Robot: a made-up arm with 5 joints.
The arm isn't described. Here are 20 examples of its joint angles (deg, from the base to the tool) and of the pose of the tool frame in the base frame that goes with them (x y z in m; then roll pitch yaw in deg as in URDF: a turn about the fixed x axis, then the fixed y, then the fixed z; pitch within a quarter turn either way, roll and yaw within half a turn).
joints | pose
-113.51 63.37 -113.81 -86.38 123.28 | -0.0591 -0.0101 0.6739 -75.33 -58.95 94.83
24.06 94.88 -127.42 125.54 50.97 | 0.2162 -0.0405 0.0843 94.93 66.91 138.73
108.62 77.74 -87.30 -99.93 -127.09 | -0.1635 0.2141 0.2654 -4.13 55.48 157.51
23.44 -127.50 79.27 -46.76 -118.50 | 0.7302 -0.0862 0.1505 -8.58 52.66 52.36
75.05 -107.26 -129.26 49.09 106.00 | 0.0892 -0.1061 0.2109 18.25 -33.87 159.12
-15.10 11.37 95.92 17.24 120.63 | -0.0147 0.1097 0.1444 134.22 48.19 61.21
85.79 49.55 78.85 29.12 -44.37 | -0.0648 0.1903 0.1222 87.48 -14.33 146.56
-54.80 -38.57 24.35 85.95 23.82 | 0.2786 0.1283 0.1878 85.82 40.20 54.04
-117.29 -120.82 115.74 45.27 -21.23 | -0.3506 0.4347 0.4846 -87.41 -24.59 64.11
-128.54 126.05 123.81 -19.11 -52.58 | -0.1233 -0.1168 -0.1633 79.52 32.71 -0.93
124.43 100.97 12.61 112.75 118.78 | 0.0522 -0.2750 0.2032 -16.03 20.64 -17.22
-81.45 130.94 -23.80 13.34 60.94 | 0.2066 0.0535 0.3674 -53.73 -56.26 124.69
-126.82 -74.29 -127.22 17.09 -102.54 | -0.4183 0.4425 -0.0392 125.33 5.38 126.86
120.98 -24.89 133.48 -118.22 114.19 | -0.0602 -0.3883 0.7084 -49.96 -31.20 -24.82
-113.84 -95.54 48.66 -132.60 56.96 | -0.2004 0.6096 0.1465 144.72 -2.75 58.97
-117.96 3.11 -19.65 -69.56 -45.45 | -0.1202 0.1487 0.7088 -78.23 -15.79 -178.05
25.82 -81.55 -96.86 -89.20 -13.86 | 0.6111 -0.1955 0.3860 -8.18 -20.51 67.16
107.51 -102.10 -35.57 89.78 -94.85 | -0.3427 -0.1103 0.2580 -13.86 30.02 155.64
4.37 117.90 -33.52 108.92 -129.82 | 0.3498 -0.2215 0.1246 -163.48 0.04 -77.98
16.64 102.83 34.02 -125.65 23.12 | -0.1220 0.0355 0.3039 -9.25 -31.22 -131.00
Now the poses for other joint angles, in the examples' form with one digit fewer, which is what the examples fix.
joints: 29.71 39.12 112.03 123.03 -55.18
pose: 0.242 -0.017 0.085 134.6 62.2 -174.1
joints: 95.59 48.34 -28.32 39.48 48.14
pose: -0.155 -0.360 0.399 8.6 6.4 -48.0
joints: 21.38 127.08 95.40 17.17 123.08
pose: 0.448 -0.051 0.088 56.8 -46.1 27.2
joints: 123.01 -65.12 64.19 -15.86 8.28
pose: -0.422 -0.259 0.573 -82.2 24.6 149.6
